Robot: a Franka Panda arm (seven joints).
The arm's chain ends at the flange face. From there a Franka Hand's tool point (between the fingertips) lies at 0.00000 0.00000 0.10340 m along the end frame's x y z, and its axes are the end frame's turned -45 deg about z.
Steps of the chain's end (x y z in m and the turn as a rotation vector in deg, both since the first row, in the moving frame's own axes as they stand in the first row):
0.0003 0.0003 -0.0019 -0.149 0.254 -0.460
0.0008 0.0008 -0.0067 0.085 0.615 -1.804
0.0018 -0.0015 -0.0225 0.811 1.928 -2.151
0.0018 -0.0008 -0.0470 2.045 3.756 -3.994
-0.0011 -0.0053 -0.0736 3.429 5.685 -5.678
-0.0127 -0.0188 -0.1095 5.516 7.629 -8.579
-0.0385 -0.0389 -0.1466 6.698 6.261 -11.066
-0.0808 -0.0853 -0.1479 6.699 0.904 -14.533
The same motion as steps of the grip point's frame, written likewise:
0.0001 0.0009 -0.0019 -0.285 0.074 -0.460
0.0009 0.0018 -0.0067 -0.375 0.495 -1.804
0.0059 0.0016 -0.0226 -0.790 1.937 -2.151
0.0093 0.0026 -0.0473 -1.210 4.102 -3.994
0.0147 -0.0022 -0.0743 -1.595 6.445 -5.678
0.0212 -0.0209 -0.1109 -1.494 9.295 -8.579
0.0166 -0.0569 -0.1479 0.309 9.163 -11.066
0.0118 -0.1260 -0.1486 4.098 5.376 -14.533

